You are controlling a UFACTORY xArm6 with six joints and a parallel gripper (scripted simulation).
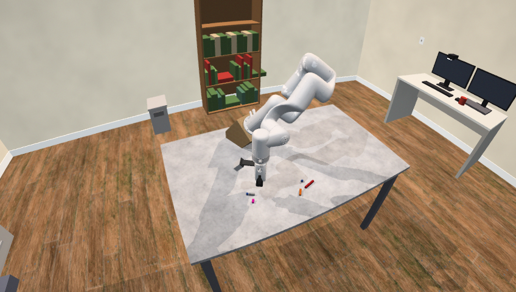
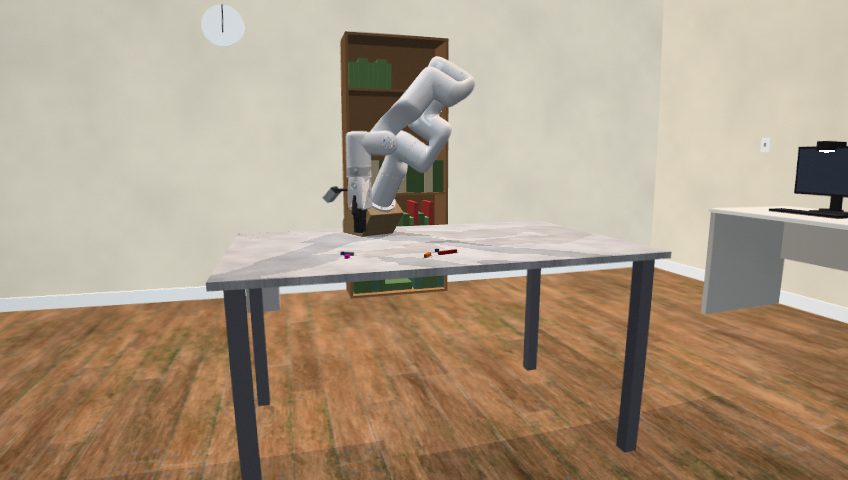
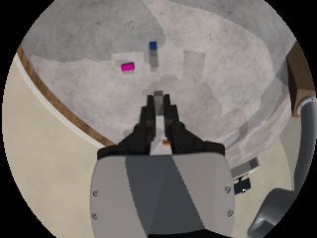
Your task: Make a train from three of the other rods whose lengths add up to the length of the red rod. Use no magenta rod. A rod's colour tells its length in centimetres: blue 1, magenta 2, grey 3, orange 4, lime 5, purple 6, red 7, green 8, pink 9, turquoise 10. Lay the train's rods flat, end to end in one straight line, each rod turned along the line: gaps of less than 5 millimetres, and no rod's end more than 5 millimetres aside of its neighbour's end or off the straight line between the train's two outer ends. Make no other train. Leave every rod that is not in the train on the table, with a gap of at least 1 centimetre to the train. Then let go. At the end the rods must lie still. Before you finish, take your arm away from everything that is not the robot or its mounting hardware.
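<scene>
Now: the magenta rod 3 cm ahead of my hand, 4 cm to the right of it and 9 cm below it. The rest, counted from my hand: red rod (2 cm ahead, 27 cm to the left, 9 cm below); then orange rod (5 cm ahead, 20 cm to the left, 9 cm below).
</scene>
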